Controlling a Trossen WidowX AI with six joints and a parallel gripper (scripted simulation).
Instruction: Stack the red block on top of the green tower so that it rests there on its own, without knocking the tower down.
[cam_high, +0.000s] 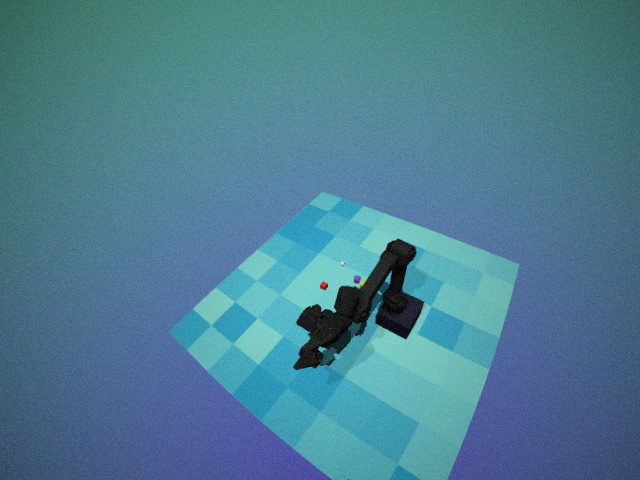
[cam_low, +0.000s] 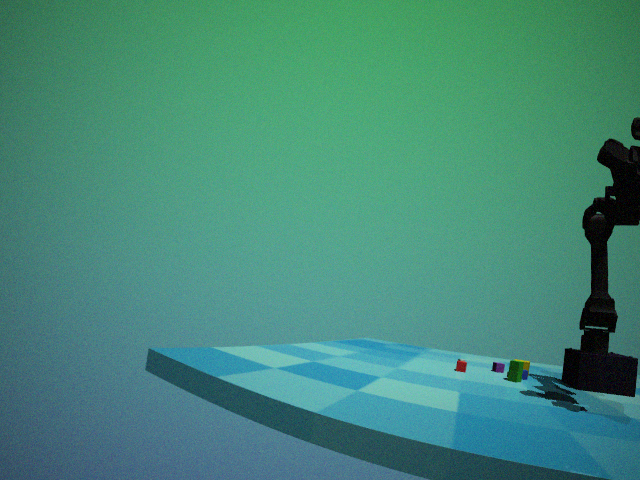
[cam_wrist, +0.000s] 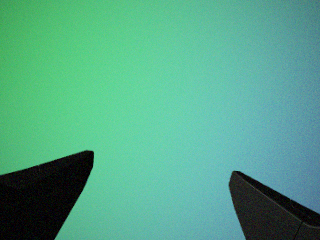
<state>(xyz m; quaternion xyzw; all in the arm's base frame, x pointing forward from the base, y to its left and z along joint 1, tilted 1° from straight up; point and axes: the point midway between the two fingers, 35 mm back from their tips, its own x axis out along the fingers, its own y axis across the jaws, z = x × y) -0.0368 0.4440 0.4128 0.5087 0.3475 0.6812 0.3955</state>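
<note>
My gripper tip is 400 mm short of the red block, 420 mm to the left of it and 500 mm above it. Also, from my gripper tip: purple block (300 mm ahead, 550 mm to the right, 500 mm below); blue block (230 mm ahead, 480 mm to the right, 500 mm below); yellow block (230 mm ahead, 540 mm to the right, 490 mm below).
</note>
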